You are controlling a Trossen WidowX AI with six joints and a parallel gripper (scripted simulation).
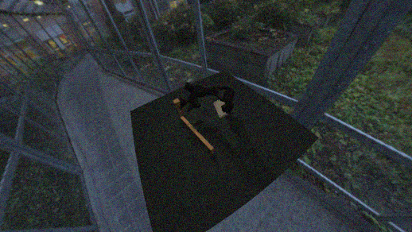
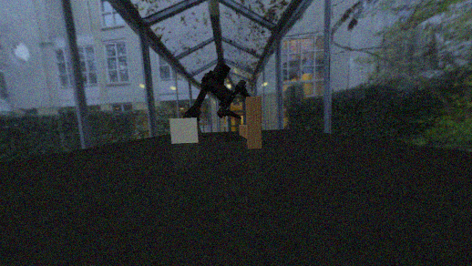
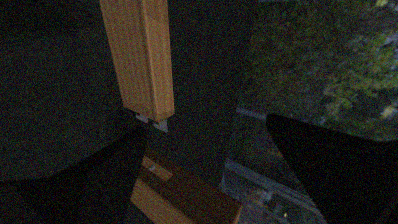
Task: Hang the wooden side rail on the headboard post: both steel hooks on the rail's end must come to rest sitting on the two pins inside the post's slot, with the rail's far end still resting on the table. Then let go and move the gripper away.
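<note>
My gripper tip is now 120 mm to the left of the headboard post, 70 mm above it and 20 mm short of it.
</note>
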